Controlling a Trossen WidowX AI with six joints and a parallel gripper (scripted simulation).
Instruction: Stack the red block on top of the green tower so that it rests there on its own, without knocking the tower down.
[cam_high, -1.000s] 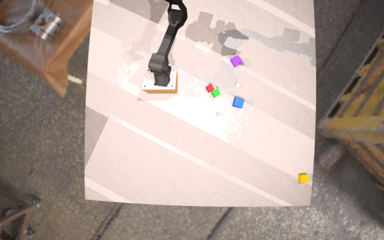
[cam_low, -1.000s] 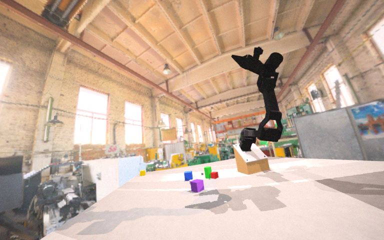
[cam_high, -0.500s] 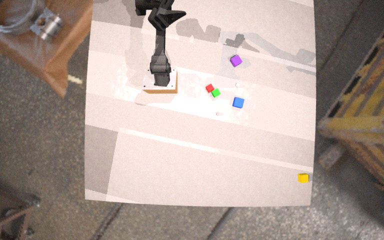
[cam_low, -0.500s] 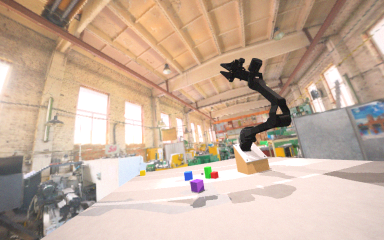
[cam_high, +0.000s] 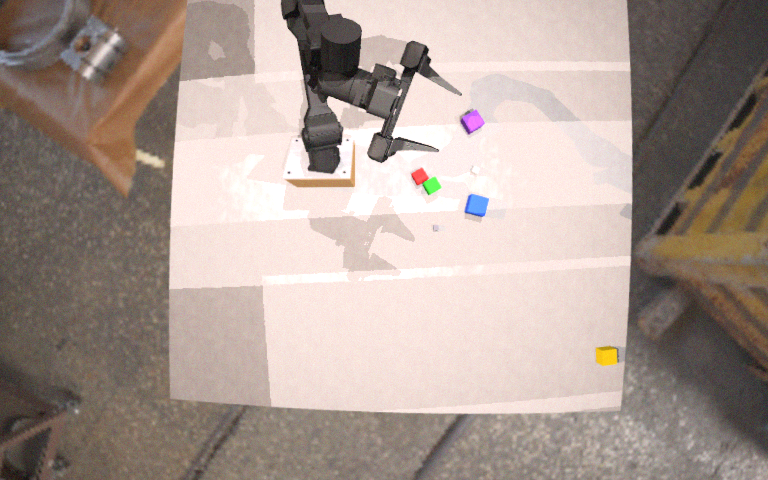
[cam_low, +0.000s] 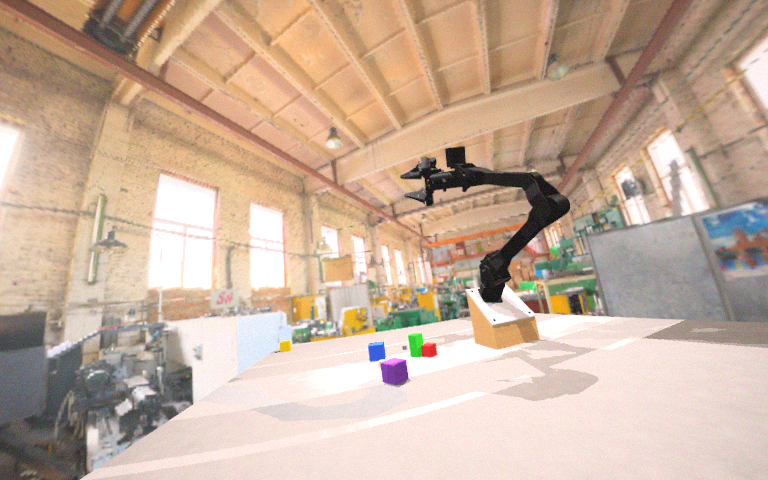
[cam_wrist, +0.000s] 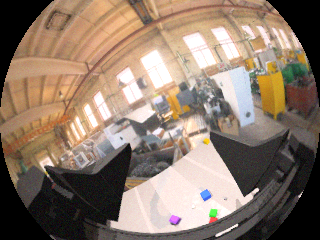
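Now: the red block 10 mm to the right of my gripper tip and 540 mm below it. The rest, counted from my gripper tip: purple block 110 mm ahead, 160 mm to the left, 540 mm below; blue block 160 mm ahead, 60 mm to the right, 530 mm below; yellow block 590 mm ahead, 410 mm to the right, 540 mm below.
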